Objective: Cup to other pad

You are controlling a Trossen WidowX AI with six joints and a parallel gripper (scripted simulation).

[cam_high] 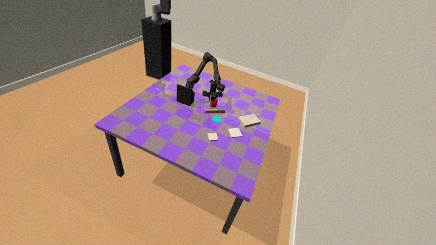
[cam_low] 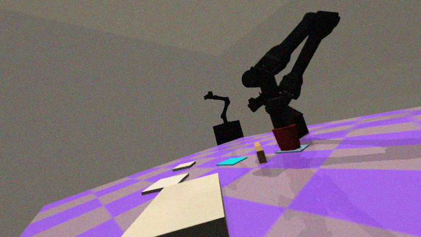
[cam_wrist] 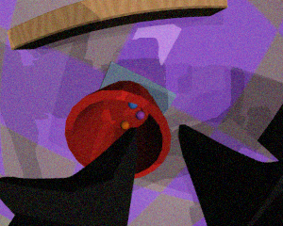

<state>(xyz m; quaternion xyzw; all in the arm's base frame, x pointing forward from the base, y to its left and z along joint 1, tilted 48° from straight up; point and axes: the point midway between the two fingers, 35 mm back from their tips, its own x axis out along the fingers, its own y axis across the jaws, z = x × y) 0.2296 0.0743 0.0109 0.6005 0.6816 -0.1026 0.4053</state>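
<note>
Now: the red cup 3 cm below my gripper tip, 3 cm ahead of it and 1 cm to the left of it. The rest, counted from my gripper tip: small wooden block 7 cm to the right, 7 cm ahead, 6 cm below; then teal pad 15 cm to the right, 12 cm ahead, 7 cm below.
</note>
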